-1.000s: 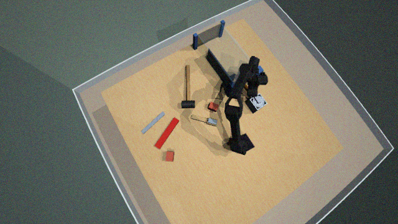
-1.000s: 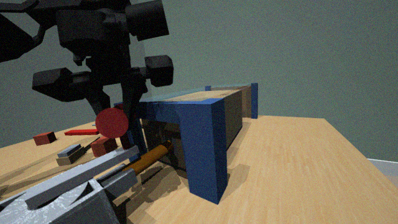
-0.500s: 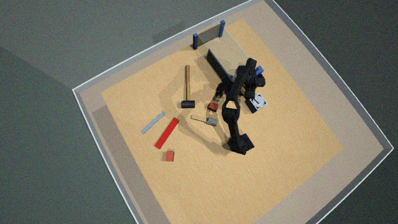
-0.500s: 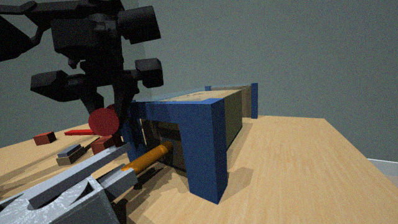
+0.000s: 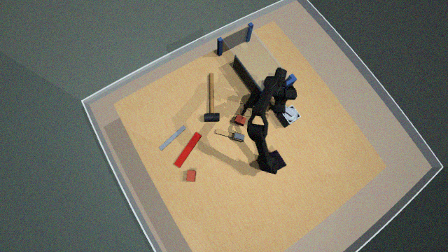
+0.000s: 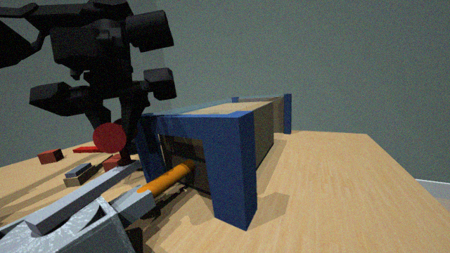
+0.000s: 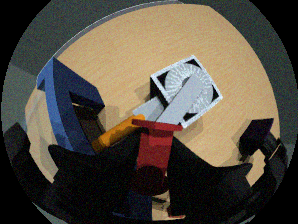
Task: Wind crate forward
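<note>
The blue frame lies 8 cm ahead of my gripper tip, 2 cm to the right of it and 3 cm below it. From my gripper tip the other things lie so: red grip: 1 cm ahead, 1 cm to the left; then brush-like tool: 2 cm behind, 34 cm to the left, 11 cm below; then grey winch: 10 cm behind, 4 cm to the right, 10 cm below.
</note>
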